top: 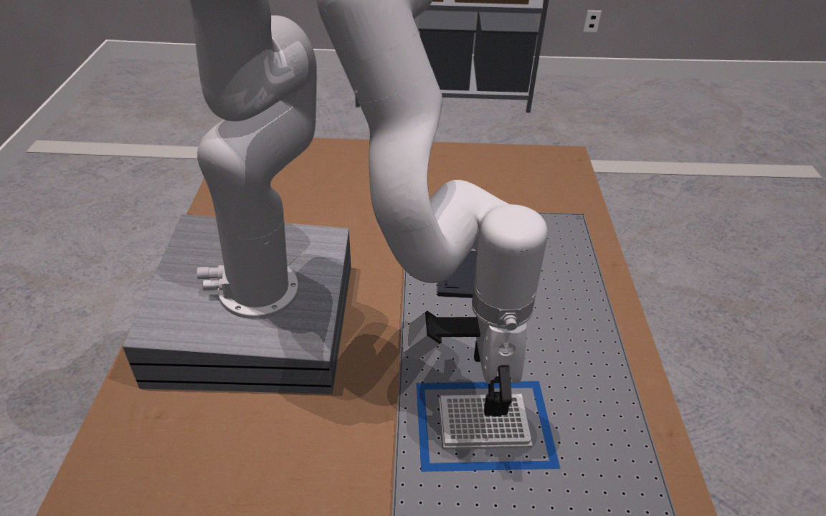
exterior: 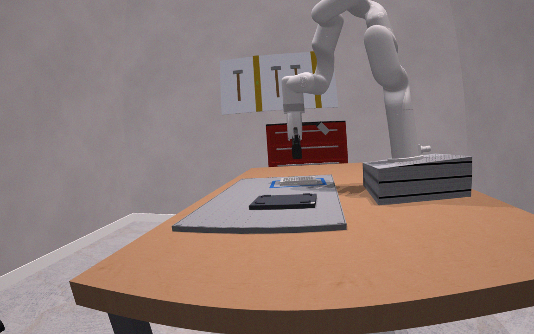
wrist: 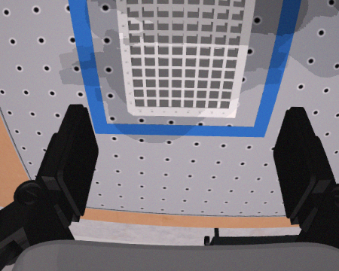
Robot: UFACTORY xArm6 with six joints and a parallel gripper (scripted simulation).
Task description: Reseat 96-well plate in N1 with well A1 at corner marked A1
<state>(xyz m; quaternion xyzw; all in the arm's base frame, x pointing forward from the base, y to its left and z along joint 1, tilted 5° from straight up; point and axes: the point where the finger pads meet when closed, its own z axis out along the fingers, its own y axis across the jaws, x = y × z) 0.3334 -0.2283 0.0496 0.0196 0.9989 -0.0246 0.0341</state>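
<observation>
Right now the white 96-well plate is 90 mm below my hand. The rest, counted from my hand: black plate nest N1: 320 mm to the left, 90 mm below, 60 mm ahead; small A1 label: 390 mm to the left, 90 mm below, 10 mm behind.
</observation>
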